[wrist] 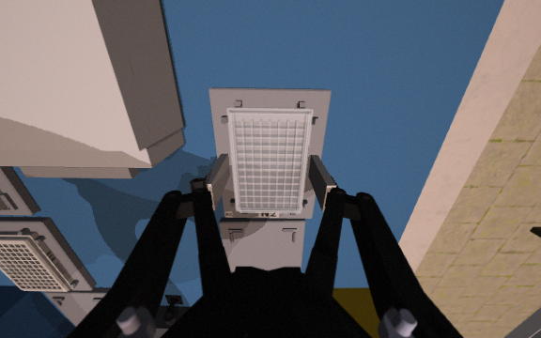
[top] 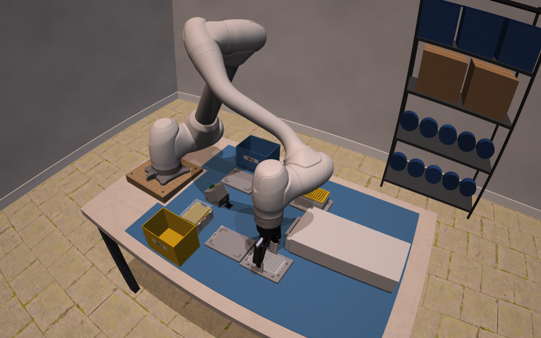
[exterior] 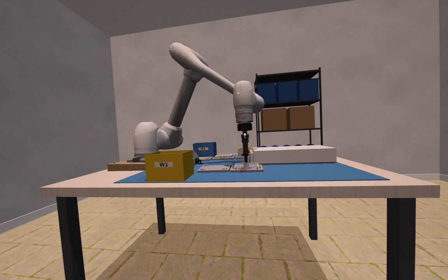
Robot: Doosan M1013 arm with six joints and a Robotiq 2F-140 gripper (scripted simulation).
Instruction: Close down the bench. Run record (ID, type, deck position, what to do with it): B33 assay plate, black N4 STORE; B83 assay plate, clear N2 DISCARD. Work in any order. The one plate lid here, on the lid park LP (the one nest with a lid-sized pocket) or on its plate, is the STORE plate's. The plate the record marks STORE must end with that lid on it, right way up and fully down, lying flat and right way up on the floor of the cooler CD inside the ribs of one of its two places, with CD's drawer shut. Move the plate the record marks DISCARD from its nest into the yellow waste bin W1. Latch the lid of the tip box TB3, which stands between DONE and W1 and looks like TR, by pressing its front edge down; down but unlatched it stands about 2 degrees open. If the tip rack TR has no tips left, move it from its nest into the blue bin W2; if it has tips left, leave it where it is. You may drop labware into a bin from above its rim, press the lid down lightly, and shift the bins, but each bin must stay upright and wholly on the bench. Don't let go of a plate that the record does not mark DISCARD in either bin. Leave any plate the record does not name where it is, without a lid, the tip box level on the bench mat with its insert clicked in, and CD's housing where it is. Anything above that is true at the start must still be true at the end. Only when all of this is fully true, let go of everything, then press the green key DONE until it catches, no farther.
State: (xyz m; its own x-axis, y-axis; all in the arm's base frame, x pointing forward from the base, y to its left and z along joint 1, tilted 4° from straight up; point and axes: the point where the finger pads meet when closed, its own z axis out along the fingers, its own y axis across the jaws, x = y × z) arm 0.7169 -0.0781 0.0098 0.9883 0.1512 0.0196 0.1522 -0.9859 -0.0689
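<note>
The nest N2 lies 30 mm below my hand. From my hand the other things lie so: nest N4: 170 mm behind, 20 mm to the right, 30 mm below; then clear plate lid: 80 mm ahead, 210 mm to the left, 10 mm below; then black plate: 80 mm ahead, 210 mm to the left, 20 mm below.
</note>
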